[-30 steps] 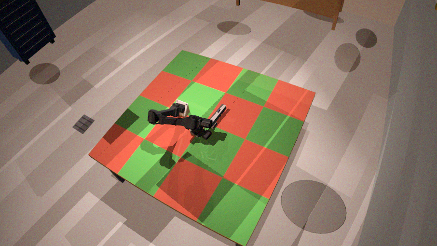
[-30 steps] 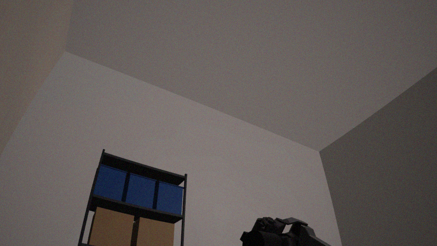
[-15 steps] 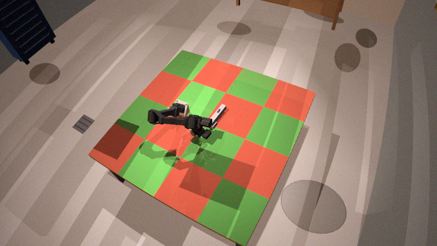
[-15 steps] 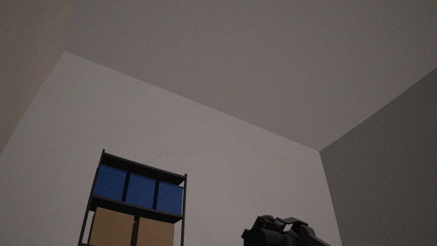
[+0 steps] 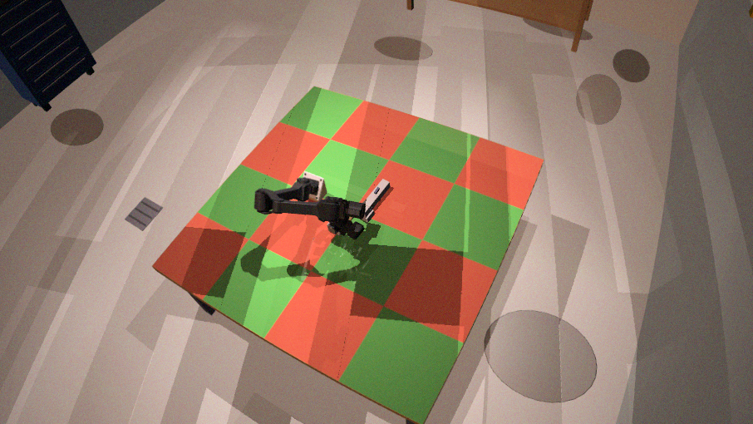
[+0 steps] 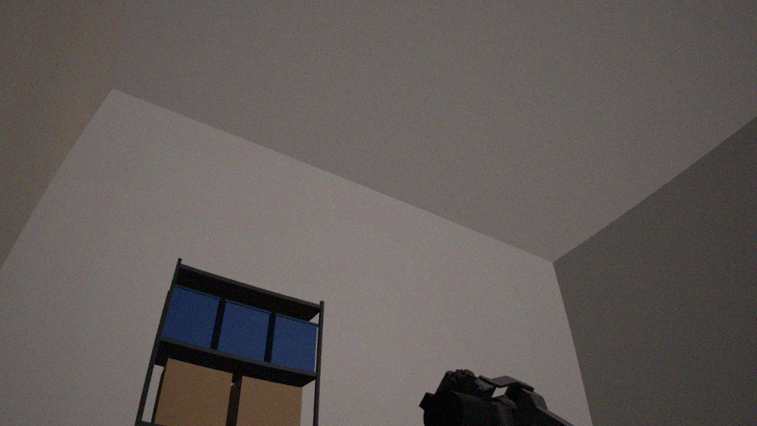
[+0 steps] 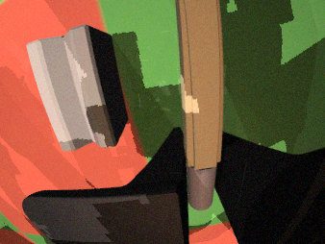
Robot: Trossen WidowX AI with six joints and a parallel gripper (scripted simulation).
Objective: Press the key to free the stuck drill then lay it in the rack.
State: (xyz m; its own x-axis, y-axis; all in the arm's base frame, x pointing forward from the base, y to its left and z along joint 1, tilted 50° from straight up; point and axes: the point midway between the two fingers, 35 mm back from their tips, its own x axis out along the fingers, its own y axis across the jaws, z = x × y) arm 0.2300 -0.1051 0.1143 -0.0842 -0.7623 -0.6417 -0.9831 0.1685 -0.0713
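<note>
Right now my gripper tip is 4 cm to the right of the drill, 4 cm below it and 1 cm short of it. Round my gripper tip: small grey block 6 cm behind, 4 cm to the left, 2 cm below.
</note>
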